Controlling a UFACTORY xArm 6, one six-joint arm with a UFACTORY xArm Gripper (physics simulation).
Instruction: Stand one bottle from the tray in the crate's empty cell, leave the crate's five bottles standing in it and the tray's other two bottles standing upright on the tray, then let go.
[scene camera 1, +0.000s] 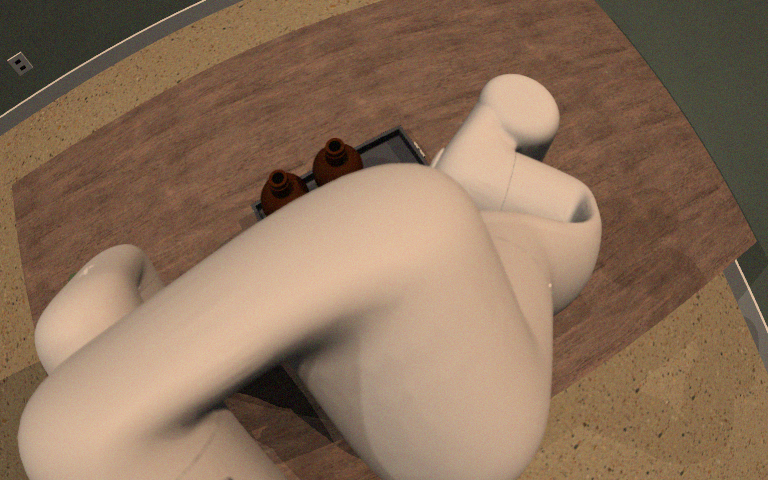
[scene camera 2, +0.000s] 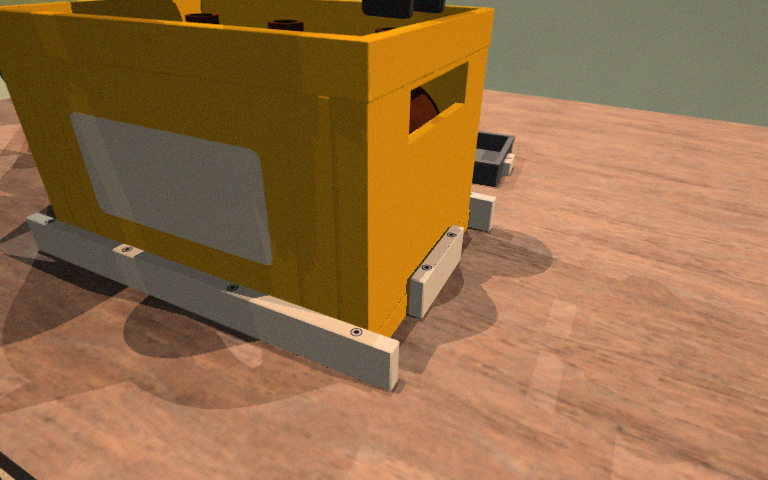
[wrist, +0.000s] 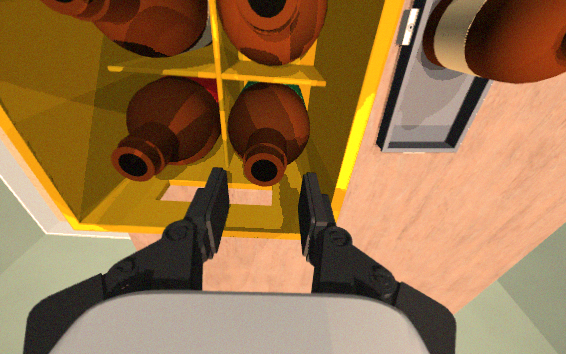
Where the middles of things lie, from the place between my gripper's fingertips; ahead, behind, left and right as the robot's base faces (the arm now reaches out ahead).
Labels:
Now: the green-labelled bottle (scene camera 2: 423, 108) 90 mm below my hand and 10 mm behind it. The rest, counted from my hand: red-labelled bottle (wrist: 175, 120) 90 mm below, 80 mm to the right, 20 mm behind; short strip (scene camera 2: 425, 285) 160 mm below, 50 mm to the right, 40 mm ahead; yellow divider (wrist: 244, 70) 120 mm below, 50 mm behind, 10 mm to the left.

